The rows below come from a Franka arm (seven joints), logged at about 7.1 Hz.
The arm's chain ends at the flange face. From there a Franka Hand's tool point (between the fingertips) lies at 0.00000 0.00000 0.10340 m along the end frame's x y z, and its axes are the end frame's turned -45 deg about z.
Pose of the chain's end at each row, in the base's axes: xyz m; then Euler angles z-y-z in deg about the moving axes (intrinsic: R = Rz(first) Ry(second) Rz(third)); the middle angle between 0 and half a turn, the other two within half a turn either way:
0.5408 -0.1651 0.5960 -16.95 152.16 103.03
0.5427 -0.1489 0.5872 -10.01 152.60 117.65
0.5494 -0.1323 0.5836 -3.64 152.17 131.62
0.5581 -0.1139 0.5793 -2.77 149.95 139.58
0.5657 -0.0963 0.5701 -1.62 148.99 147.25
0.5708 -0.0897 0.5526 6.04 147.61 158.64
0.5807 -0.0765 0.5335 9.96 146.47 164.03
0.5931 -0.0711 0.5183 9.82 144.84 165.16
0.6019 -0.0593 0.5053 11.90 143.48 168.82
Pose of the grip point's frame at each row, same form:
0.5870 -0.1792 0.5046 -16.95 152.16 58.03
0.5896 -0.1572 0.4954 -10.01 152.60 72.65
0.5976 -0.1354 0.4922 -3.64 152.17 86.62
0.6098 -0.1164 0.4898 -2.77 149.95 94.58
0.6189 -0.0978 0.4815 -1.62 148.99 102.25
0.6259 -0.0839 0.4653 6.04 147.61 113.64
0.6370 -0.0666 0.4473 9.96 146.47 119.03
0.6518 -0.0609 0.4338 9.82 144.84 120.16
0.6621 -0.0466 0.4222 11.90 143.48 123.82

